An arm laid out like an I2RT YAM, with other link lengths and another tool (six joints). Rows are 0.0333 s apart.
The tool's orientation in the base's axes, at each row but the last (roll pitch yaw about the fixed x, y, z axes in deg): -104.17 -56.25 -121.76; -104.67 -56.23 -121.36; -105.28 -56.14 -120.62; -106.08 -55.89 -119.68; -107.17 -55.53 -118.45; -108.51 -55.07 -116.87; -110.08 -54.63 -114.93; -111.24 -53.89 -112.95; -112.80 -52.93 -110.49; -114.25 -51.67 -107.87; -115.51 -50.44 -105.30; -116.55 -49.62 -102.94; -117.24 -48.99 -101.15
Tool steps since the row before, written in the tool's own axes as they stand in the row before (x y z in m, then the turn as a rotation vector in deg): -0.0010 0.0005 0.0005 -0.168 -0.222 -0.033; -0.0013 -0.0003 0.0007 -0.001 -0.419 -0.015; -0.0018 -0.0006 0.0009 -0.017 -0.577 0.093; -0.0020 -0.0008 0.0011 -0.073 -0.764 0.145; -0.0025 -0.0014 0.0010 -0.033 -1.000 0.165; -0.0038 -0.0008 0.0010 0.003 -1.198 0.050; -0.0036 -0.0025 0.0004 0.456 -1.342 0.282; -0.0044 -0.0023 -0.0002 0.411 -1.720 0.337; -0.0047 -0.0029 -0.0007 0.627 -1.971 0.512; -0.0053 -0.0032 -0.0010 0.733 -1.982 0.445; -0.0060 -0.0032 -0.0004 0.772 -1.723 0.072; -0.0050 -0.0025 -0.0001 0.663 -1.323 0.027; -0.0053 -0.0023 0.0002 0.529 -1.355 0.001
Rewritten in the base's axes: 0.0003 -0.0001 -0.0012 0.166 0.225 -0.016; 0.0011 0.0003 -0.0010 0.256 0.243 0.227; 0.0015 0.0006 -0.0013 0.438 0.265 0.282; 0.0019 0.0007 -0.0014 0.610 0.361 0.329; 0.0023 0.0013 -0.0015 0.763 0.458 0.486; 0.0022 0.0017 -0.0029 0.796 0.624 0.644; 0.0028 0.0030 -0.0017 0.947 0.315 1.045; 0.0023 0.0038 -0.0022 1.235 0.513 1.205; 0.0023 0.0047 -0.0020 1.477 0.423 1.476; 0.0022 0.0055 -0.0021 1.412 0.406 1.582; 0.0026 0.0057 -0.0027 0.959 0.446 1.566; 0.0021 0.0046 -0.0023 0.704 0.313 1.264; 0.0022 0.0046 -0.0027 0.718 0.431 1.189
